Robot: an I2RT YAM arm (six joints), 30 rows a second.
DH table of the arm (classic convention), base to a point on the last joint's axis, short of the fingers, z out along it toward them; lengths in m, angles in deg. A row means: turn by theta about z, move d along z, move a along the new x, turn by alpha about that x. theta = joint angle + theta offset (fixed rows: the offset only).
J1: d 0.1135; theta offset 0; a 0.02; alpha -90
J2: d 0; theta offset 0; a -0.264; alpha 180
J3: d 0; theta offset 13.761; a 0.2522; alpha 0
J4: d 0; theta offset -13.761; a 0.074; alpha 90
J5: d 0; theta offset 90; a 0; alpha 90
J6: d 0.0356; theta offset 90; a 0; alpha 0
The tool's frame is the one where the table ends.
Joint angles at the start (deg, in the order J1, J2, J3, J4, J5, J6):
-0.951, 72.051, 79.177, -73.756, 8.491, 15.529
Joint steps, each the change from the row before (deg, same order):
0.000, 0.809, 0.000, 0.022, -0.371, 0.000
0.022, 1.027, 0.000, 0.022, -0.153, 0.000
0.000, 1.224, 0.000, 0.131, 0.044, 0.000
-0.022, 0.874, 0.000, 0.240, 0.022, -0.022
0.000, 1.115, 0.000, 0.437, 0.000, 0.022
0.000, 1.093, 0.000, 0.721, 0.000, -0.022
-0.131, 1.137, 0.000, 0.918, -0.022, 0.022
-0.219, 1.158, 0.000, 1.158, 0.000, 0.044
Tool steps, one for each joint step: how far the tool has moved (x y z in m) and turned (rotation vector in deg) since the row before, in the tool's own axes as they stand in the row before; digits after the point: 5 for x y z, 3 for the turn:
-0.00174, 0.00132, 0.00388, -0.149, 0.850, -0.114
-0.00222, 0.00154, 0.00493, 0.110, 0.999, -0.161
-0.00290, 0.00163, 0.00590, 0.332, 1.031, -0.152
-0.00236, 0.00117, 0.00423, 0.197, 0.600, -0.090
-0.00318, 0.00168, 0.00541, 0.180, 0.647, -0.073
-0.00362, 0.00179, 0.00534, 0.099, 0.355, -0.074
-0.00414, 0.00140, 0.00570, 0.082, 0.220, 0.114
-0.00463, 0.00112, 0.00593, 0.075, 0.009, 0.250

